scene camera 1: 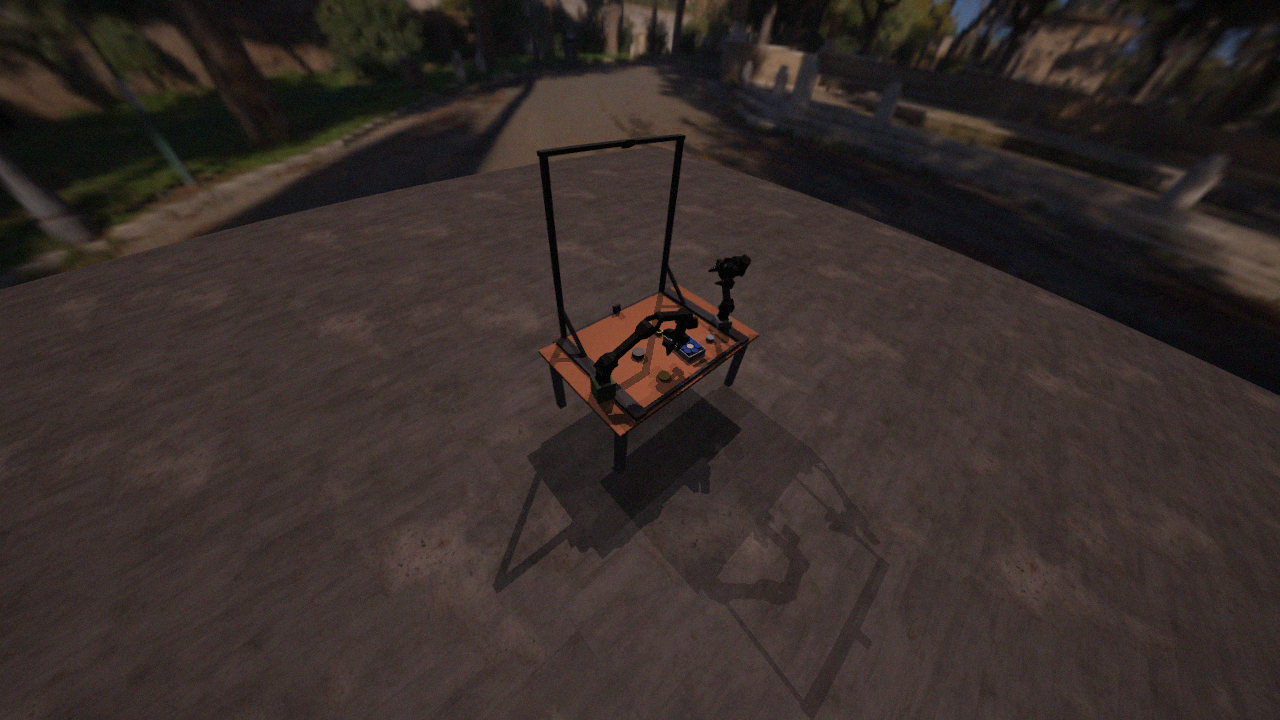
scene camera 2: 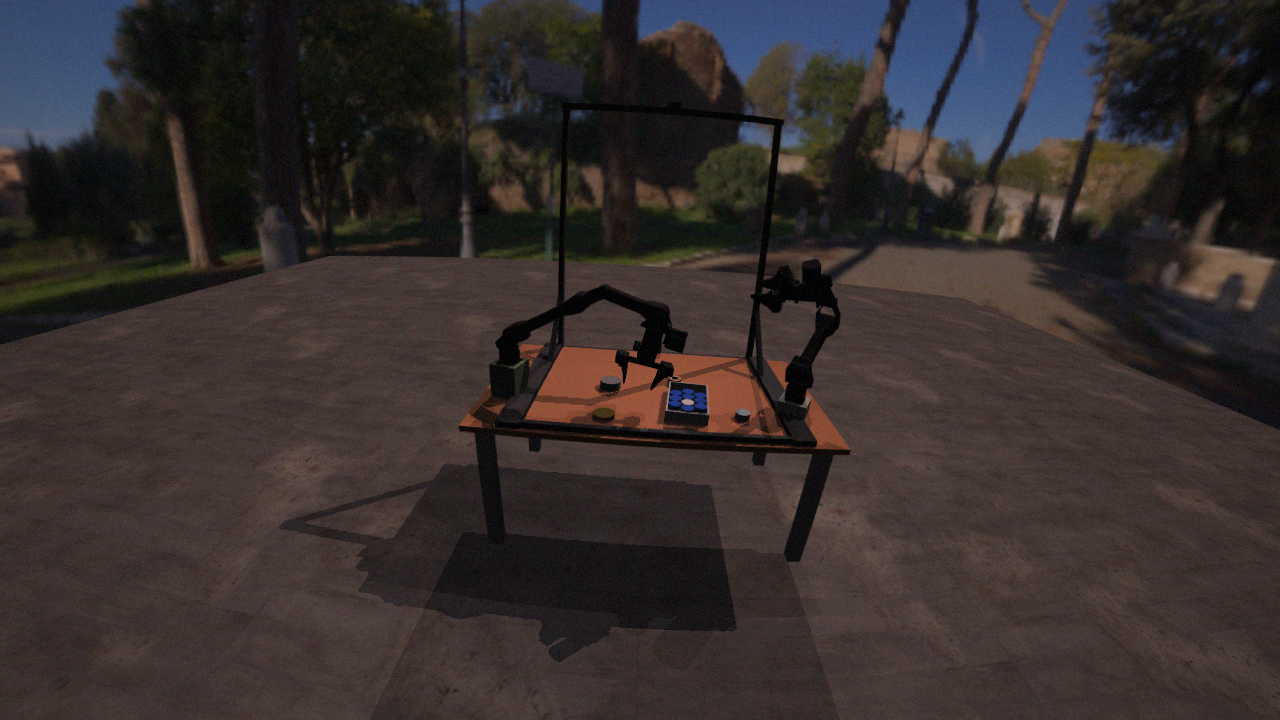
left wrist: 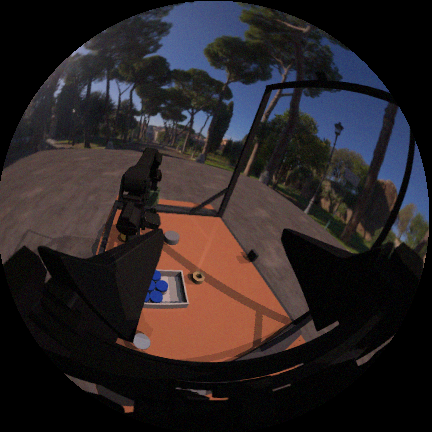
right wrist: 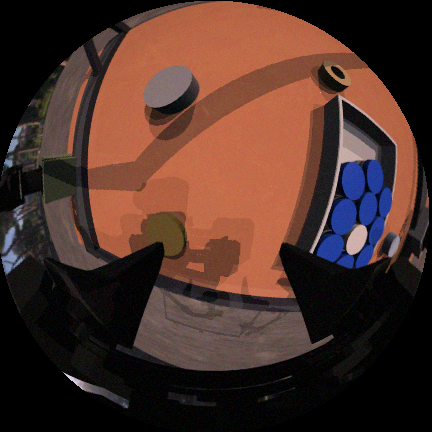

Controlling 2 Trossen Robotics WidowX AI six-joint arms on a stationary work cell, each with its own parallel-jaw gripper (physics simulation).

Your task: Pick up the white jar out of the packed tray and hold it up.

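Frame: origin at the left arm's base, x ahead, y left, z up, level; centimetres.
Seen in the pictures: left gripper, between the fingertips: point(scene camera 1: 711, 276) point(scene camera 2: 753, 289) point(left wrist: 224, 234); right gripper, between the fingertips: point(scene camera 1: 672, 353) point(scene camera 2: 637, 386) point(right wrist: 223, 249); left arm's base, origin of its link: point(scene camera 1: 722, 317) point(scene camera 2: 795, 399); right arm's base, origin of its link: point(scene camera 1: 602, 379) point(scene camera 2: 509, 361) point(left wrist: 151, 187) point(right wrist: 40, 178).
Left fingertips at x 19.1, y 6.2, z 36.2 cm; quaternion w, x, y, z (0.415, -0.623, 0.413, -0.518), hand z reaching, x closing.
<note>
Offsets run from my left fingertips to a thing's top centre. Level surfaces: height alone.
The white jar @[dx +12.1, dy +15.9, dz -37.5 cm] point(scene camera 2: 687, 402) point(right wrist: 357, 239) stands in the tray @[dx +14.0, dy +11.4, dz -37.9 cm] point(scene camera 2: 687, 420) point(left wrist: 187, 295) point(right wrist: 332, 145), among several blue jars @[dx +10.8, dy +8.4, dz -37.5 cm] point(left wrist: 156, 296) @[dx +18.5, dy +11.8, dz -37.5 cm] point(right wrist: 353, 181) packed around it. In the left wrist view the white jar does not show; a finger covers part of the tray. My right gripper point(scene camera 2: 641, 383) point(right wrist: 223, 249) is open and empty, above the table to the left of the tray in scene camera 2. My left gripper point(scene camera 2: 757, 296) point(left wrist: 224, 234) is open and empty, raised high above the right side of the table in scene camera 2.
On the orange table @[dz -41.9 cm] point(scene camera 2: 554, 407) are a grey disc @[dx +43.8, dy +14.1, dz -38.9 cm] point(scene camera 2: 609, 383) point(right wrist: 171, 90), an olive disc @[dx +33.3, dy +33.5, dz -40.7 cm] point(scene camera 2: 603, 414) point(right wrist: 167, 235), a tan ring @[dx +26.2, dy -3.5, dz -39.4 cm] point(left wrist: 198, 273) point(right wrist: 327, 77) beyond the tray, and a small grey cylinder @[dx -4.9, dy +7.8, dz -39.5 cm] point(scene camera 2: 742, 415) point(left wrist: 142, 341) beside it. A black frame point(scene camera 2: 563, 223) stands at the back.
</note>
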